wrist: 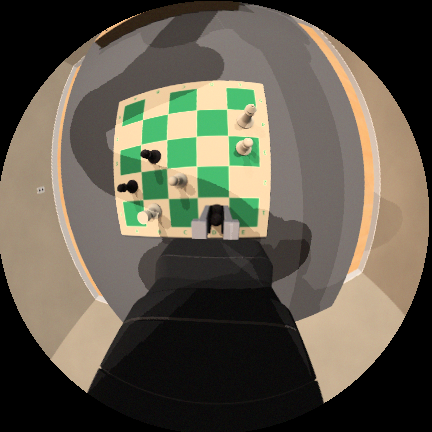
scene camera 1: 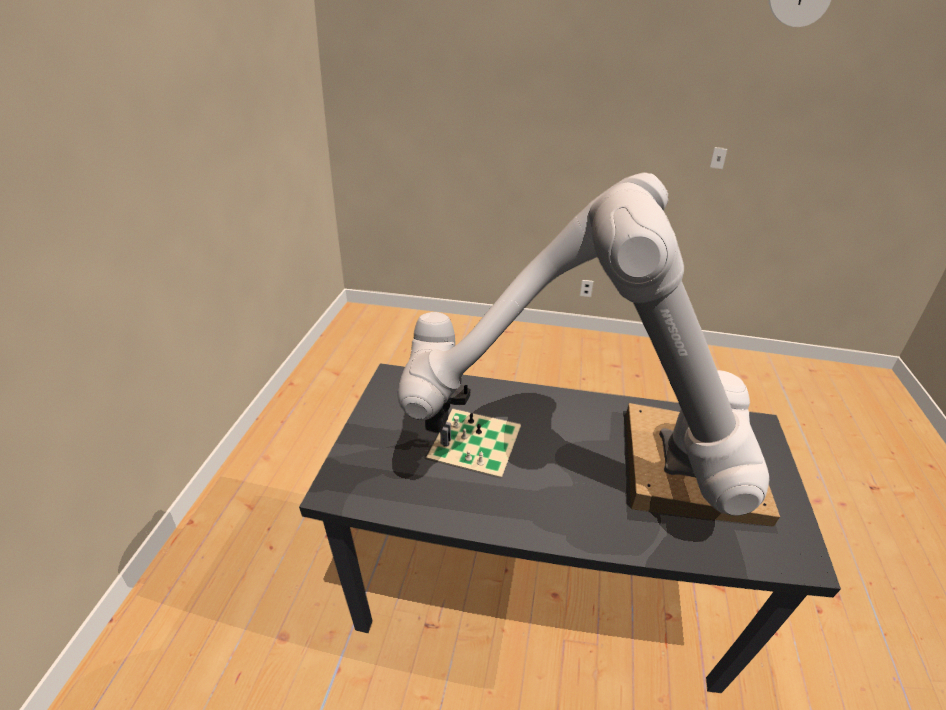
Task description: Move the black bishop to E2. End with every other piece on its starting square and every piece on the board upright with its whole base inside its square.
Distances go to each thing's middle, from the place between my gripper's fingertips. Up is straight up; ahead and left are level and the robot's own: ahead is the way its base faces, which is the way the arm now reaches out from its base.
My hand is 80 mm past the chessboard [scene camera 1: 497, 439], 30 mm to the left of it and 10 mm above it.
